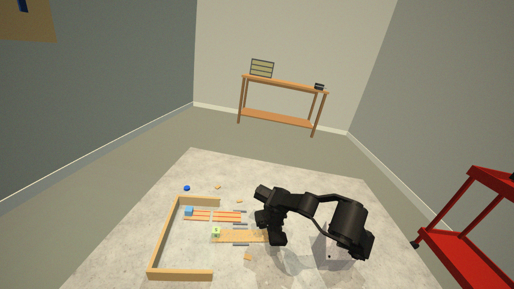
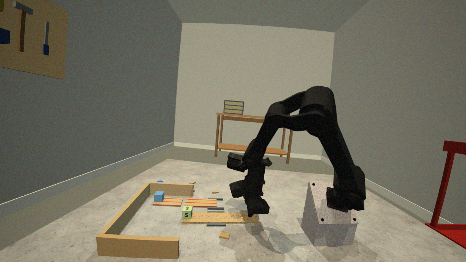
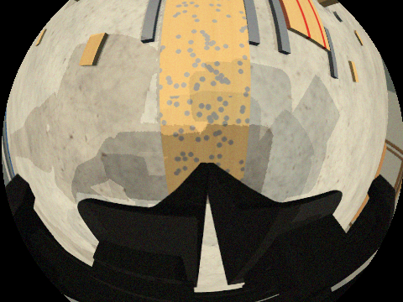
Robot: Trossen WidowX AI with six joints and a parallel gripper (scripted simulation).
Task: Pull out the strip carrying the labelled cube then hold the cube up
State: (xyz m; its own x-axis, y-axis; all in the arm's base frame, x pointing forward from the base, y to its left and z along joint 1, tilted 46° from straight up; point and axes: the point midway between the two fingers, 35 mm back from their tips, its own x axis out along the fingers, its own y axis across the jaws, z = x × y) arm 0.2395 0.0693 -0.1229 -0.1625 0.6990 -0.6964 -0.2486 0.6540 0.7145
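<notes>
Now: gripper tip 7 cm short of the tan block and 11 cm to the right of it. From my gripper tip the other things lie so: blue disc (44 cm ahead, 14 cm to the right).
</notes>
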